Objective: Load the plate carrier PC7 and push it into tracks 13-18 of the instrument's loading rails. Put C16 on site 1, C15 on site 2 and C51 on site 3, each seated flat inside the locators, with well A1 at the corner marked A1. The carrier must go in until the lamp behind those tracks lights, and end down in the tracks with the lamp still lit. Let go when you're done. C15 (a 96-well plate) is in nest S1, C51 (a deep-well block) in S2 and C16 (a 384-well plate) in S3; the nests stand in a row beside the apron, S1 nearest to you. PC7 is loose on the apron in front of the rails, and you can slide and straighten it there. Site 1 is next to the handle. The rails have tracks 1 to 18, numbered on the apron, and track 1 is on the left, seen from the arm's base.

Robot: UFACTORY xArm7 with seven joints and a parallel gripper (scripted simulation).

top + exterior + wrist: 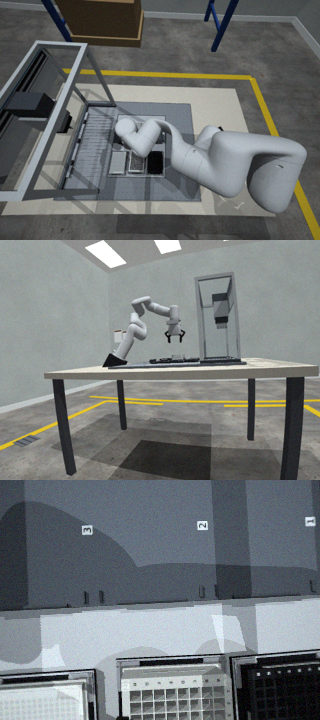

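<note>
My hand is 13 cm above the white 384-well plate C16, 5 cm to the right of it and 1 cm short of it. From my hand the other things lie so: black 96-well plate C15: 14 cm below, 10 cm behind, 5 cm to the left; nest S2: 15 cm below, 5 cm to the left, 1 cm ahead; small white corner mark: 15 cm below, 3 cm behind, 2 cm to the right.
</note>
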